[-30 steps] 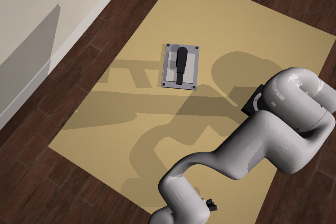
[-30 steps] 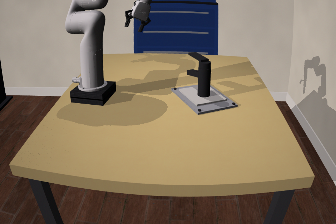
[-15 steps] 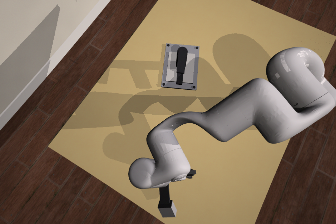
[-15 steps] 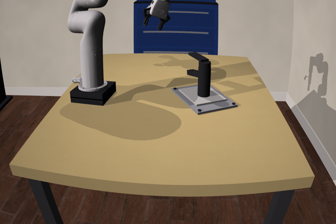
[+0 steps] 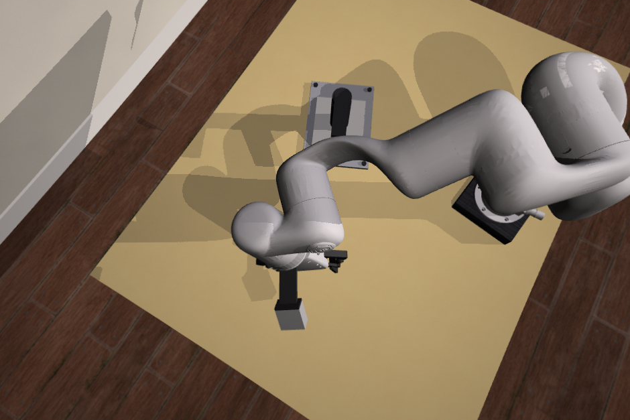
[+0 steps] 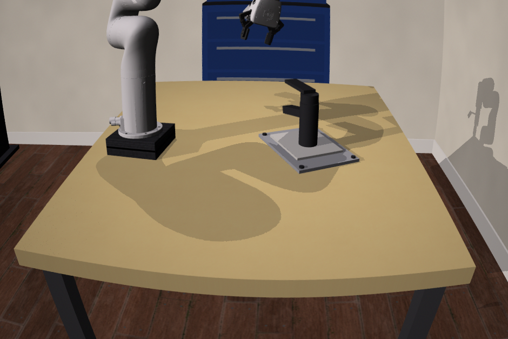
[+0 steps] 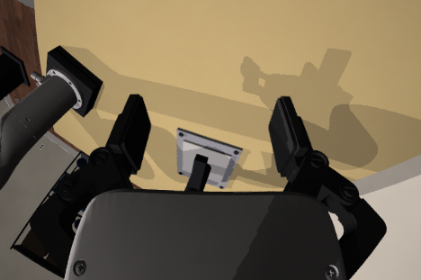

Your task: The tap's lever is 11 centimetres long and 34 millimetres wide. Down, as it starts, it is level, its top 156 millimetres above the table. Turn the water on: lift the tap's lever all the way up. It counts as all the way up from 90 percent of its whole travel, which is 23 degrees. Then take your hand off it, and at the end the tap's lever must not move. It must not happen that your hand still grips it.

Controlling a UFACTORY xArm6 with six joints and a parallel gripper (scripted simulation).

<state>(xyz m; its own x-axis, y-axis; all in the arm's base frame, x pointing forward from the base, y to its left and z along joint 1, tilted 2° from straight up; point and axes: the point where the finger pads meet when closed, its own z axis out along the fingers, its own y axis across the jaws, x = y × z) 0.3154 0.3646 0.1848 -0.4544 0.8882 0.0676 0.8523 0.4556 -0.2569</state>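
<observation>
Now: hand 110 mm short of the black lever, 370 mm to the left of it and 70 mm above it.
</observation>
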